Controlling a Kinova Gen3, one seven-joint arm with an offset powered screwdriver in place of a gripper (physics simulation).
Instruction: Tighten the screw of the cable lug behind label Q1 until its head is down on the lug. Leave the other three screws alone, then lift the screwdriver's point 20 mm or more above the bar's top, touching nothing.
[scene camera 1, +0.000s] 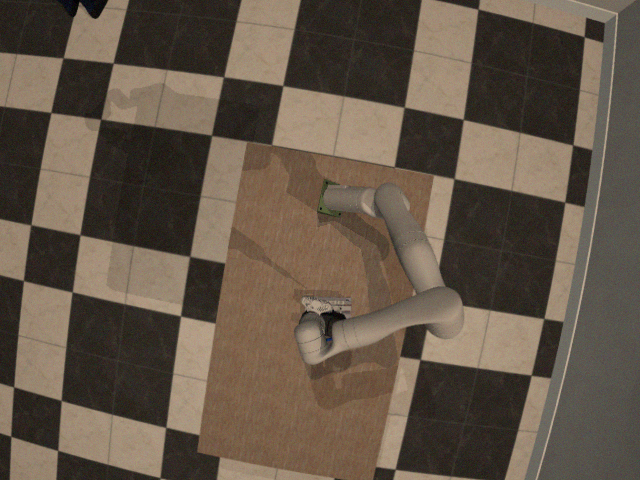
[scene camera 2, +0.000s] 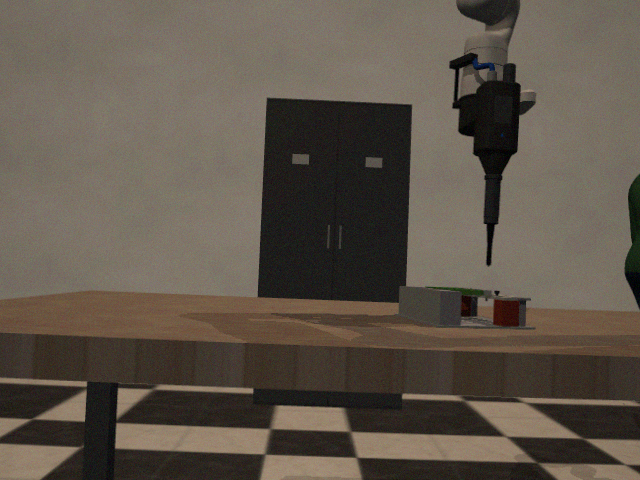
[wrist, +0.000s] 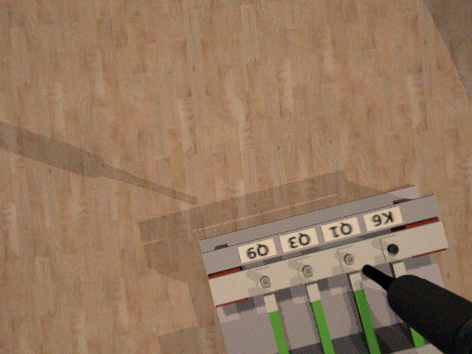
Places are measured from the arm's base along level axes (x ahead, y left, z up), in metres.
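Pixels of known places: hand, tool point: (scene camera 1: 333, 310) (scene camera 2: 488, 266) (wrist: 366, 269); arm's base, link origin: (scene camera 1: 332, 197).
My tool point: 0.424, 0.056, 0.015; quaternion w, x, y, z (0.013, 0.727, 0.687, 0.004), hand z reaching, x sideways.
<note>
For each thing: its top centre in the pictures, then the offset to it from my tool point, as dx, dy, dz. "pt": a spot on its surface instead. Level surfaces: height alone.
- cable lug screw, top centre: (wrist: 349, 259) +0.001, -0.001, -0.037
- label Q1, top centre: (wrist: 340, 229) -0.021, -0.003, -0.042
- Q3 screw, top centre: (wrist: 308, 271) +0.004, -0.033, -0.035
- Q9 screw, top centre: (wrist: 265, 281) +0.007, -0.065, -0.035
- dark K6 screw, top centre: (wrist: 394, 249) (scene camera 2: 497, 290) -0.002, +0.031, -0.035
- pale bar, surface spot: (wrist: 425, 240) pt -0.004, +0.057, -0.042
- screwdriver's point, surface spot: (wrist: 367, 270) (scene camera 2: 489, 258) pt -0.002, -0.003, +0.012
- grey block, top centre: (wrist: 342, 314) (scene camera 2: 459, 288) (scene camera 1: 328, 317) +0.038, -0.013, -0.034
- wooden table, surface height: dz -0.084
In the wrist view the cable lug screw (wrist: 349, 259) behind label Q1 (wrist: 340, 230) is silver. Its head looks down on the lug, like the Q3 screw (wrist: 307, 271) and Q9 screw (wrist: 265, 281). The dark K6 screw (wrist: 392, 248) (scene camera 2: 496, 292) stands up above the pale bar (wrist: 425, 240). My screwdriver's point (wrist: 367, 270) (scene camera 2: 488, 265) hangs in the air with a clear gap above the bar, touching nothing. In the wrist view it shows between the Q1 and K6 screws, a little nearer the cables. The screwdriver has no fingers. The arm hides much of the fixture in scene camera 1.
Green cables (wrist: 322, 325) run from the lugs. A grey block (scene camera 2: 429, 304) and red supports (scene camera 2: 506, 312) belong to the fixture on the wooden table (scene camera 1: 268, 392) (scene camera 2: 155, 320). A person's green sleeve (scene camera 2: 633, 242) shows at the right edge. A dark cabinet (scene camera 2: 336, 196) stands behind.
</note>
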